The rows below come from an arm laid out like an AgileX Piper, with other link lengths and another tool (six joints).
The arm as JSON. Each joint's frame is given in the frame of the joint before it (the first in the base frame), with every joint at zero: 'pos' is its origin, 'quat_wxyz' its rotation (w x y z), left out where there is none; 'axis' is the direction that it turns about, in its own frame. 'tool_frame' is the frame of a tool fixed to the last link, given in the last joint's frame.
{
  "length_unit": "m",
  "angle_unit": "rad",
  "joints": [
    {
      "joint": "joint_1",
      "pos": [
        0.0,
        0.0,
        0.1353
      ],
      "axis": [
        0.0,
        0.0,
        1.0
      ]
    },
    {
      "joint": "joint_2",
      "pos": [
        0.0,
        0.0,
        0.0
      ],
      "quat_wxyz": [
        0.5,
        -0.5,
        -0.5,
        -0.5
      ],
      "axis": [
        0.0,
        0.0,
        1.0
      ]
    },
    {
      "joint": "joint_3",
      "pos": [
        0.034,
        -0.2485,
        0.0
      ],
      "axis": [
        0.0,
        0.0,
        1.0
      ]
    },
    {
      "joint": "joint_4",
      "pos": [
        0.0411,
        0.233,
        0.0
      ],
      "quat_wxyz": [
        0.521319,
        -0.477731,
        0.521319,
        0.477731
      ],
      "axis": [
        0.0,
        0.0,
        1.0
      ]
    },
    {
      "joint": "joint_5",
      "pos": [
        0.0,
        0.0,
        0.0
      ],
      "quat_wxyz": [
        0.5,
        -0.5,
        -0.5,
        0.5
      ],
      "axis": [
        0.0,
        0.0,
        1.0
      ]
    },
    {
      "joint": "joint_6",
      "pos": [
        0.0,
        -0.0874,
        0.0
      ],
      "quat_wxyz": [
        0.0,
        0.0,
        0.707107,
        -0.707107
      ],
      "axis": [
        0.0,
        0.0,
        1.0
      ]
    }
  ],
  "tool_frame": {
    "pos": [
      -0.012,
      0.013,
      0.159
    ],
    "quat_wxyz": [
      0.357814,
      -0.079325,
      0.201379,
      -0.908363
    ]
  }
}
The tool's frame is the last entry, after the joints.
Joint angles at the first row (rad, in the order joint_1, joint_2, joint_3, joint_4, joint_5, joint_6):
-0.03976 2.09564 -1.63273 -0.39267 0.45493 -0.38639
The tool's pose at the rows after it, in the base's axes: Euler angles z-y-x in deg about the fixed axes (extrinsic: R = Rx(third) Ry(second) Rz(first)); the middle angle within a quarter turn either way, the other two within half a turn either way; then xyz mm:
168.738, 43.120, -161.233, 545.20, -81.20, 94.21
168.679, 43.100, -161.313, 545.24, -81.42, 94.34
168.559, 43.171, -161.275, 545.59, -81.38, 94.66
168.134, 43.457, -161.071, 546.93, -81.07, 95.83
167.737, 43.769, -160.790, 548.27, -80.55, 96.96
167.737, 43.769, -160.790, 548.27, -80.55, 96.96
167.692, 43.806, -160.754, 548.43, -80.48, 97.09
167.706, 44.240, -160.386, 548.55, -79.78, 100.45
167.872, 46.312, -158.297, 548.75, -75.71, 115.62
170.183, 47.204, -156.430, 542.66, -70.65, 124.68
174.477, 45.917, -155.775, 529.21, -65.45, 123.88
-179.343, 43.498, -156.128, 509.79, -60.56, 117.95
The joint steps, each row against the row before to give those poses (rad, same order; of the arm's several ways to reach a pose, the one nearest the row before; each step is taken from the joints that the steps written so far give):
0.00000 0.00001 -0.00002 -0.00604 0.00000 -0.00001
0.00002 -0.00001 -0.00001 -0.00227 0.00004 0.00001
-0.00001 -0.00001 0.00004 -0.00106 -0.00188 0.00002
-0.00002 0.00002 -0.00002 -0.00242 -0.00709 -0.00006
0.00001 -0.00003 0.00003 -0.00074 -0.00737 0.00003
0.00000 0.00000 0.00000 0.00000 0.00000 0.00000
0.00000 0.00002 -0.00004 0.00001 -0.00085 -0.00002
0.00002 -0.00682 0.00000 0.00735 0.00001 0.00003
-0.00003 -0.03157 0.00005 0.04242 -0.00005 -0.00001
0.00000 -0.03224 -0.00002 0.06886 0.03264 -0.00001
0.00002 -0.02622 -0.00003 0.07241 0.07247 0.00001
0.00001 -0.02281 0.00002 0.05616 0.09975 0.02698

